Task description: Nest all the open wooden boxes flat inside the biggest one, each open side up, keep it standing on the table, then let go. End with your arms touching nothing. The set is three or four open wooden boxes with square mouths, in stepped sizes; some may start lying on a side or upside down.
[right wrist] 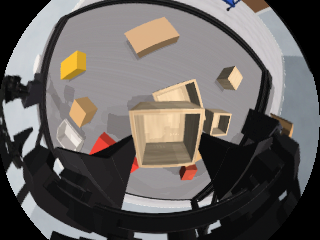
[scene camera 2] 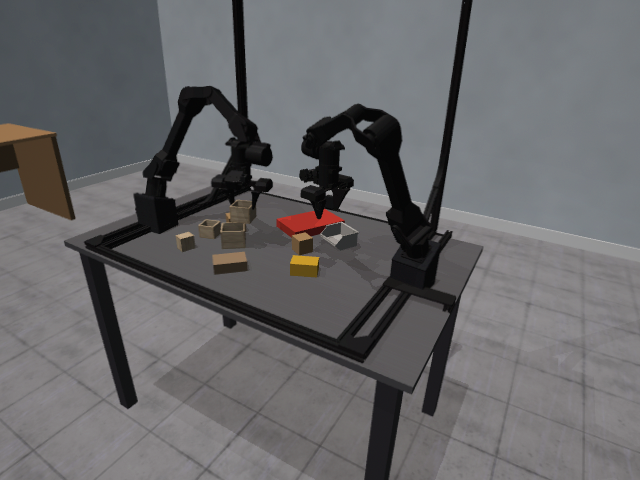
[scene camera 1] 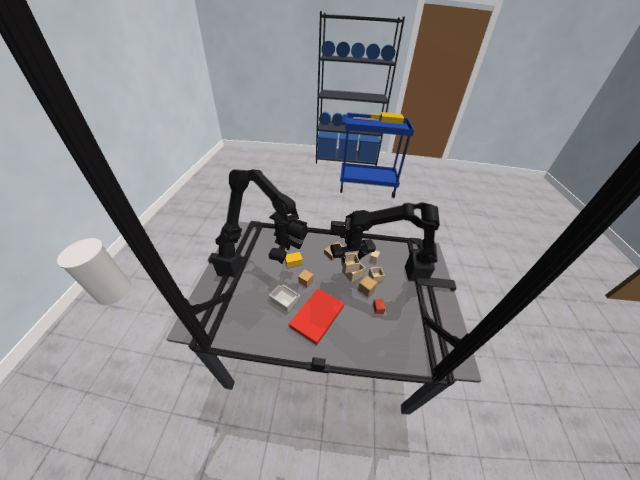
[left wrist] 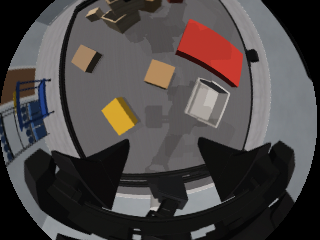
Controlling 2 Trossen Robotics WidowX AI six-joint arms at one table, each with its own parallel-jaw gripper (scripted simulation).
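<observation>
My left gripper (scene camera 2: 327, 214) shows in the left wrist view as well (left wrist: 164, 142). As for my right gripper (scene camera 2: 243, 208), the right wrist view has it too (right wrist: 166, 136). I can see a red slab (scene camera 1: 313, 320), and it appears again in scene camera 2 (scene camera 2: 307, 222) and in the left wrist view (left wrist: 199, 44). There is a yellow block (left wrist: 117, 112), and with it I see a white tray (left wrist: 209, 101).
</observation>
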